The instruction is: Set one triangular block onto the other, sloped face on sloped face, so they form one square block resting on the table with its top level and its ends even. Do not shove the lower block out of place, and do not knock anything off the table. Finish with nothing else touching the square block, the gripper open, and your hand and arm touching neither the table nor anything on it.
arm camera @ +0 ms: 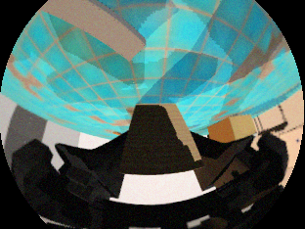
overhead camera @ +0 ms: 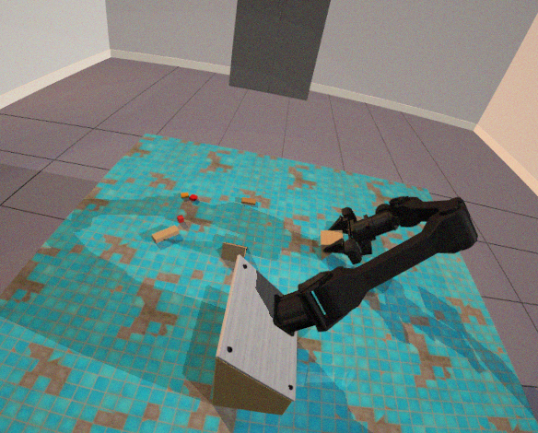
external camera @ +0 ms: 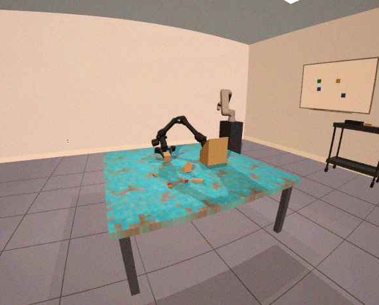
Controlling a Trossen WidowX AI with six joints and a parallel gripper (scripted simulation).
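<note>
Right now the thin grey stick is 110 mm to the right of my gripper tip, 30 mm below it and 30 mm ahead of it. Also, from my gripper tip: orange piece 450 mm to the left, 170 mm ahead, 40 mm below.
</note>
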